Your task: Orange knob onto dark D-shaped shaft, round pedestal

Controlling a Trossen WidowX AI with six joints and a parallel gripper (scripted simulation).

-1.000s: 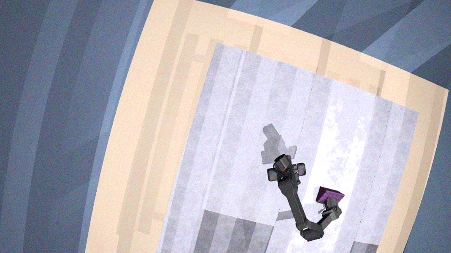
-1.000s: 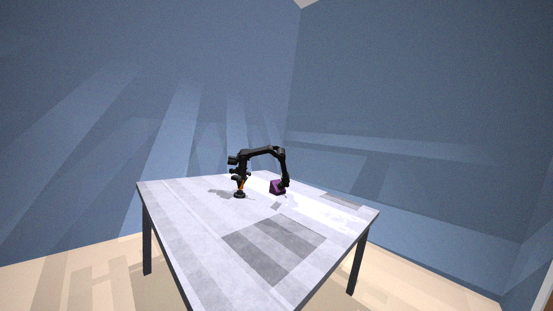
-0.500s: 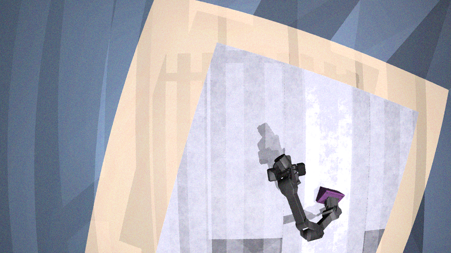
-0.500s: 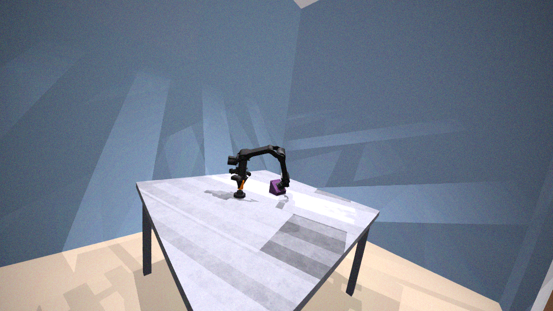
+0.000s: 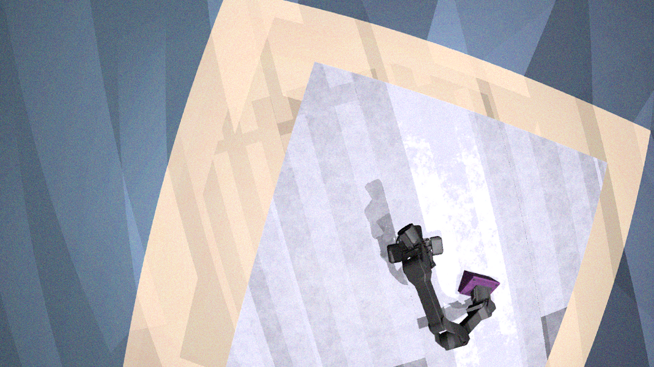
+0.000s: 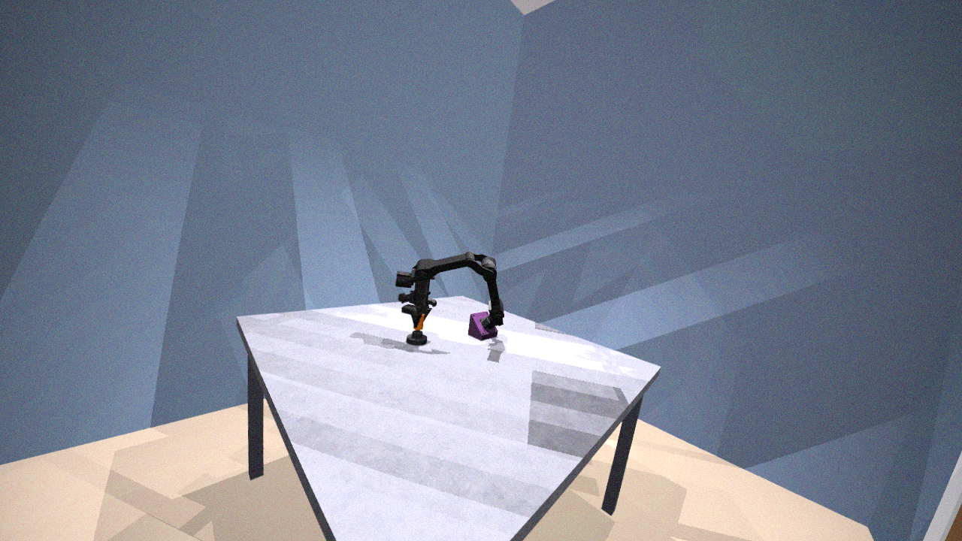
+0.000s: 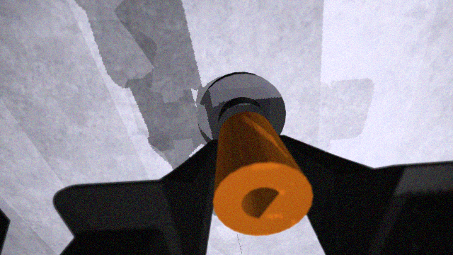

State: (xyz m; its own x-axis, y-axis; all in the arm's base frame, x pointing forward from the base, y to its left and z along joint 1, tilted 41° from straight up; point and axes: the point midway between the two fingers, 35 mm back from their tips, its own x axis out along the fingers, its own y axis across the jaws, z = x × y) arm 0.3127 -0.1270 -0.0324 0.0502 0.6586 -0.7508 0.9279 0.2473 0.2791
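Now: the short shaft 4 cm below my gripper tip. Round my gripper tip: orange knob 2 cm above.
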